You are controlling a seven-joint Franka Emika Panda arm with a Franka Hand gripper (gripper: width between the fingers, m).
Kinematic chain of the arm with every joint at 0, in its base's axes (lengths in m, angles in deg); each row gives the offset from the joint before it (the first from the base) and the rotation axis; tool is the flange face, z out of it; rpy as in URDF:
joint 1: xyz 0 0 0.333 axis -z
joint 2: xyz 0 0 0 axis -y
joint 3: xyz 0 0 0.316 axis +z
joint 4: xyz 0.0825 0 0 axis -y
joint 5: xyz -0.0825 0 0.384 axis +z
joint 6: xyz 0 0 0 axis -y
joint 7: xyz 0.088 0 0 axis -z
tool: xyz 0 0 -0.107 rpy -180 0 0
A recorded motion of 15 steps. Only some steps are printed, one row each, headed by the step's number.
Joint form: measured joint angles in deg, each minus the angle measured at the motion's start. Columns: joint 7, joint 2, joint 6, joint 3, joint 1, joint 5, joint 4.
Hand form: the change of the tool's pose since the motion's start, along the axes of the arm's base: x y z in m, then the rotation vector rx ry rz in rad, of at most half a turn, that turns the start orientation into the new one. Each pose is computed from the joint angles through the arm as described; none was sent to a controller.
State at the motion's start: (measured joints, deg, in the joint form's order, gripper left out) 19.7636 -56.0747 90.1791 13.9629 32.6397 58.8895 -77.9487
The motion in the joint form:
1: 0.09 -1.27 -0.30 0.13 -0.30 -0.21 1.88
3: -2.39 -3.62 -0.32 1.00 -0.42 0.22 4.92
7: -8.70 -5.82 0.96 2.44 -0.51 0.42 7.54
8: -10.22 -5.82 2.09 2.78 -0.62 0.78 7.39
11: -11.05 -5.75 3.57 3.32 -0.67 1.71 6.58
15: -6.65 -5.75 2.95 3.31 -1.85 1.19 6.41
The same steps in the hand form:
1: 0.0054 0.0008 -0.0023 0.0011 -0.0088 0.0057
3: 0.0153 0.0030 -0.0066 0.0152 -0.0719 0.0079
7: 0.0262 0.0079 -0.0114 0.0146 -0.2020 0.0123
8: 0.0287 0.0104 -0.0116 0.0083 -0.2308 0.0041
11: 0.0301 0.0155 -0.0141 0.0117 -0.2417 -0.0149
15: 0.0309 0.0314 -0.0153 0.0230 -0.1617 0.0060

